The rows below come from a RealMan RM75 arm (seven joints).
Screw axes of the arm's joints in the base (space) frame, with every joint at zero. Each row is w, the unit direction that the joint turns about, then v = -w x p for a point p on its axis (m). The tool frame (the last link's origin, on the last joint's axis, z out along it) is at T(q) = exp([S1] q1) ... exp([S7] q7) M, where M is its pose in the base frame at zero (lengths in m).
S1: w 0 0 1 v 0 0 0
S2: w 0 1 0 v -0.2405 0 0
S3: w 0 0 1 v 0 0 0
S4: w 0 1 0 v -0.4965 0 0
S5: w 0 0 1 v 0 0 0
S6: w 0 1 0 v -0.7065 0 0
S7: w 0 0 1 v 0 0 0
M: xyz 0 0 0.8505 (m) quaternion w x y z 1 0 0 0
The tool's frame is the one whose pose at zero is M.
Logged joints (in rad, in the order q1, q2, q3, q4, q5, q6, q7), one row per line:
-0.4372 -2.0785 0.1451 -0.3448 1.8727 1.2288 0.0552
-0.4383 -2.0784 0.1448 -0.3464 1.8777 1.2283 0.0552
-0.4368 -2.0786 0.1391 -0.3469 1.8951 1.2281 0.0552
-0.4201 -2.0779 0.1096 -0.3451 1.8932 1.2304 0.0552
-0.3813 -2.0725 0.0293 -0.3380 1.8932 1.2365 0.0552
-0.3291 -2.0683 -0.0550 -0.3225 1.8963 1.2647 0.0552
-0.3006 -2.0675 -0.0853 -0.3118 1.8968 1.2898 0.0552
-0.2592 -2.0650 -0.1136 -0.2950 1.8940 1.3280 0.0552
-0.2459 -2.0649 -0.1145 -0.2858 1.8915 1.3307 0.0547
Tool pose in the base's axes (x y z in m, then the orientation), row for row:
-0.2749 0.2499 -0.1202 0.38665 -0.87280 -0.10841 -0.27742
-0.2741 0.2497 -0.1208 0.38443 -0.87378 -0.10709 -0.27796
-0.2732 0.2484 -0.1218 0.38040 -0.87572 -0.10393 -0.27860
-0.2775 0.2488 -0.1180 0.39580 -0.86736 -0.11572 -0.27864
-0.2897 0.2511 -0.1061 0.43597 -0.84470 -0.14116 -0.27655
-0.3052 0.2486 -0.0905 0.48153 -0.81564 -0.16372 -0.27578
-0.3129 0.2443 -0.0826 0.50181 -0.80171 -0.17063 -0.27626
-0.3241 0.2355 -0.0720 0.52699 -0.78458 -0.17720 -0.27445
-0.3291 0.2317 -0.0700 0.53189 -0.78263 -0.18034 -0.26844
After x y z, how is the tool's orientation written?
As a quaternion, w x y z.
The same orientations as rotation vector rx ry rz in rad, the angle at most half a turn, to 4 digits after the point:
-2.2218 -0.2760 -0.7062
-2.2266 -0.2729 -0.7083
-2.2358 -0.2653 -0.7113
-2.1985 -0.2933 -0.7063
-2.1019 -0.3512 -0.6881
-1.9886 -0.3992 -0.6724
-1.9373 -0.4123 -0.6676
-1.8754 -0.4236 -0.6560
-1.8668 -0.4302 -0.6403

